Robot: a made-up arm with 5 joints. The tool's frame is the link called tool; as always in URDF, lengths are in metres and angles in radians. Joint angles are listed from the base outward. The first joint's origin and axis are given. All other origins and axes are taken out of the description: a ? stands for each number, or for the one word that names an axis. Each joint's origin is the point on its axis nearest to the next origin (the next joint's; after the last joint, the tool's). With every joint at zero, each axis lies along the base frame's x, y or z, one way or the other. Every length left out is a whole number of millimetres.
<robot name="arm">
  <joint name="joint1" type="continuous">
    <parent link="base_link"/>
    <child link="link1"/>
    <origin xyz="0 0 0.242" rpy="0 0 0"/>
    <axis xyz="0 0 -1"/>
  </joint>
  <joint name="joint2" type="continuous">
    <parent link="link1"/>
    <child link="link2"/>
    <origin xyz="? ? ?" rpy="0 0 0"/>
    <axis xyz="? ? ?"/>
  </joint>
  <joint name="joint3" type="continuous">
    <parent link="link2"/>
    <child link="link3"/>
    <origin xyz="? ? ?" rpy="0 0 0"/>
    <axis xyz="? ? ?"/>
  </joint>
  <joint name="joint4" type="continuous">
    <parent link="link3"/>
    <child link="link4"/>
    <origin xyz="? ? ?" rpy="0 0 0"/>
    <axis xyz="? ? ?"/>
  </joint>
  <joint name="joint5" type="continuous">
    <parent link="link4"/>
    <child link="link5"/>
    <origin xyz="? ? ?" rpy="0 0 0"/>
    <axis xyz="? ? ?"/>
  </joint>
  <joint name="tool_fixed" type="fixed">
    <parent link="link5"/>
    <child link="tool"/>
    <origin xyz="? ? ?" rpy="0 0 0"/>
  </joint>
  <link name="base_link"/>
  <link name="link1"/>
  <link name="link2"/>
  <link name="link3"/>
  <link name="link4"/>
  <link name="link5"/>
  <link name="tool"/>
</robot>
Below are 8 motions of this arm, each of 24 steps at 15 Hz.
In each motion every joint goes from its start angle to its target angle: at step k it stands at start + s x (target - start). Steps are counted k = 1, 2, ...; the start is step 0. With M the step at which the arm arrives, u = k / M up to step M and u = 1 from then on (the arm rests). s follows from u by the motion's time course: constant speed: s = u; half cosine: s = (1 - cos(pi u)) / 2; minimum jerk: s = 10 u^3 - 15 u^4 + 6 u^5.
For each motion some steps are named. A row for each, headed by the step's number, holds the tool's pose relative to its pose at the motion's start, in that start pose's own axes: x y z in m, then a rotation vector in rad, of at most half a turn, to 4 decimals.
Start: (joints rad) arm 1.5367 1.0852 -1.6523 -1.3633 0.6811
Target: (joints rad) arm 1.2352 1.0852 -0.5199 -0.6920 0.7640
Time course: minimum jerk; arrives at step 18
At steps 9, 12, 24:
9: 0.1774 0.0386 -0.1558 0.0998 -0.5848 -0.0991
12: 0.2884 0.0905 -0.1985 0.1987 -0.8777 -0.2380
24: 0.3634 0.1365 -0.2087 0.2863 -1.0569 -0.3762

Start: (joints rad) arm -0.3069 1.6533 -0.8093 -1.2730 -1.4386
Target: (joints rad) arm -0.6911 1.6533 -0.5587 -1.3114 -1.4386
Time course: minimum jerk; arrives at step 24
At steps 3, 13, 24:
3: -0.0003 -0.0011 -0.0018 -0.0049 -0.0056 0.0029
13: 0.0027 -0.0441 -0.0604 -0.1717 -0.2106 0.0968
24: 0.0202 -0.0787 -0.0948 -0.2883 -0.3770 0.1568

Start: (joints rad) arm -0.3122 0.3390 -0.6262 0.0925 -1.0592
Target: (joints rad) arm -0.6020 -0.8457 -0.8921 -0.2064 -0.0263
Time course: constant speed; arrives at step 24
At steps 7, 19, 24:
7: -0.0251 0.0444 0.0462 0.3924 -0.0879 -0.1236
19: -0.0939 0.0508 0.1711 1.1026 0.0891 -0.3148
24: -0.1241 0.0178 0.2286 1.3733 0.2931 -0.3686

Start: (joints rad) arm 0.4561 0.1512 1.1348 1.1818 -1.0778
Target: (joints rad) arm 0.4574 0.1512 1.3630 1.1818 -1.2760
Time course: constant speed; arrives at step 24
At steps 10, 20, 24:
10: 0.0053 0.0166 0.0287 0.0796 0.0386 0.0462
20: 0.0125 0.0309 0.0581 0.1622 0.0706 0.0921
24: 0.0159 0.0359 0.0699 0.1960 0.0815 0.1102

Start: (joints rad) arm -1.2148 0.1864 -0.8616 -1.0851 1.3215
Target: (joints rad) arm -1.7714 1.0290 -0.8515 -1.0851 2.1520
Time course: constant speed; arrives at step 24
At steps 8, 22, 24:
8: 0.1039 -0.0075 0.0271 -0.0652 -0.1665 0.0063
22: 0.2773 0.0632 0.0713 0.0006 -0.3774 0.0755
24: 0.2981 0.0817 0.0757 0.0250 -0.3926 0.0893

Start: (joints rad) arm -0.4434 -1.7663 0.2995 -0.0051 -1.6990
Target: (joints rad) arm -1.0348 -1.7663 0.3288 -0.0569 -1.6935
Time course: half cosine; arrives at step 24
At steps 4, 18, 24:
4: -0.0064 -0.0015 0.0002 -0.0072 0.0349 -0.0099
18: -0.0806 -0.0156 0.0183 -0.1002 0.4434 -0.1228
24: -0.0936 -0.0175 0.0248 -0.1192 0.5194 -0.1428

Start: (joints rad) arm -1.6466 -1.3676 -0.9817 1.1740 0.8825
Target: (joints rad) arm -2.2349 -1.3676 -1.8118 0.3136 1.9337
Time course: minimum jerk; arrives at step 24
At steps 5, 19, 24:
5: 0.0144 -0.0022 -0.0137 0.0557 0.0022 -0.0139
19: 0.2250 -0.0373 -0.0676 0.3204 0.5415 0.0709
24: 0.2432 -0.0407 -0.0645 0.2870 0.5944 0.0910

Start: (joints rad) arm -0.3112 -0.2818 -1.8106 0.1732 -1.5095
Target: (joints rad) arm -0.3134 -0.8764 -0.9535 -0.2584 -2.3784
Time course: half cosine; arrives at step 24
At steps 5, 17, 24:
5: 0.0523 -0.0029 -0.0043 0.0033 -0.1048 0.0006
17: 0.3392 -0.1260 0.1107 -0.1782 -0.7829 -0.0273
24: 0.3767 -0.1849 0.1718 -0.2798 -0.9352 -0.0618

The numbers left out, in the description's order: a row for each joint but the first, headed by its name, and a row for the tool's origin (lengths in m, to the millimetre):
joint2: xyz -0.023 -0.096 0, axis 0 -1 0
joint3: xyz 0.12 0 -0.003, axis 0 0 -1
joint4: xyz -0.328 0.01 0, axis -1 0 0
joint5: xyz 0 0.035 -0.206, axis 0 0 -1
tool: xyz -0.042 -0.03 0

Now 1 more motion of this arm.
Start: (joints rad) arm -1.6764 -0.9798 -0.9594 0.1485 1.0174
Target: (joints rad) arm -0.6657 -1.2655 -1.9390 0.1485 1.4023
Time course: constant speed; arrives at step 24
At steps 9, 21, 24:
9: -0.0107 0.0590 -0.1187 0.3503 0.0779 -0.0124
21: 0.0149 0.2492 -0.2657 0.8684 0.0497 -0.0188
24: 0.0337 0.3136 -0.2881 1.0011 0.0158 -0.0207

